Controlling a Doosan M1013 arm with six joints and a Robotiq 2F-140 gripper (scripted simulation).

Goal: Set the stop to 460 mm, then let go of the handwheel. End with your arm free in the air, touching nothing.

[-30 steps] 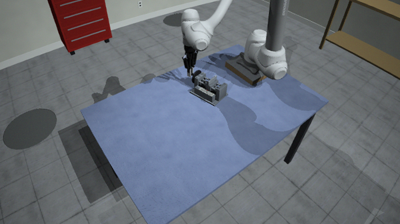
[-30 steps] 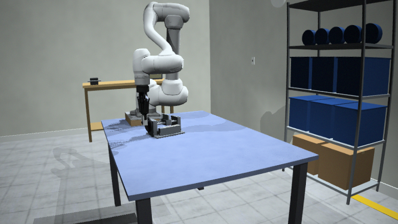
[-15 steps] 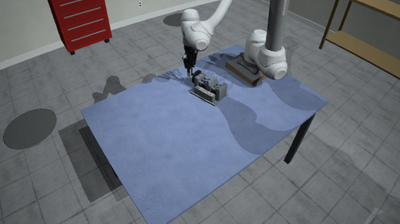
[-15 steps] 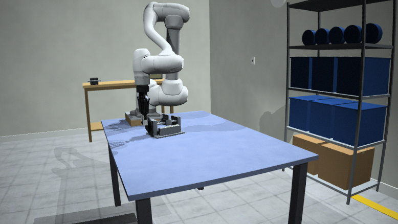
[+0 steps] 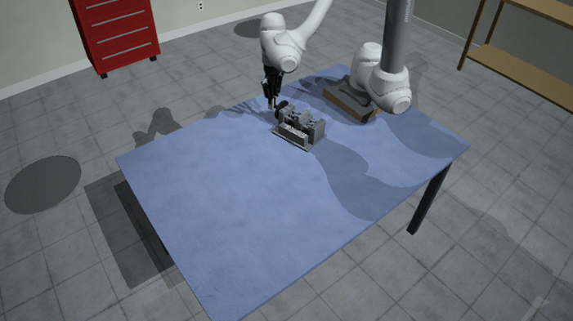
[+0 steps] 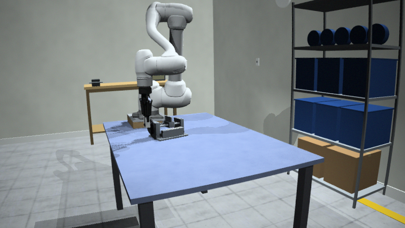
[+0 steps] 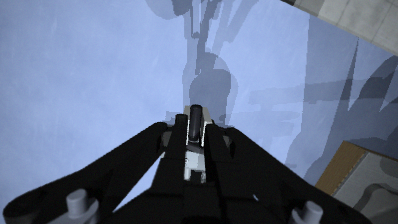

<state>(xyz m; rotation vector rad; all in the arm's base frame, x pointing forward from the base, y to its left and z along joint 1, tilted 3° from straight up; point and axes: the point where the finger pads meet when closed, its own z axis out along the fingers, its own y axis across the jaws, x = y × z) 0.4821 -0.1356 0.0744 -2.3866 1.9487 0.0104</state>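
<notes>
Now: the black handwheel 10 mm behind my hand, 20 mm to the left of it and 20 mm below it. Also, from my hand: grey stop block 40 mm behind, 150 mm to the left, 20 mm below.
</notes>
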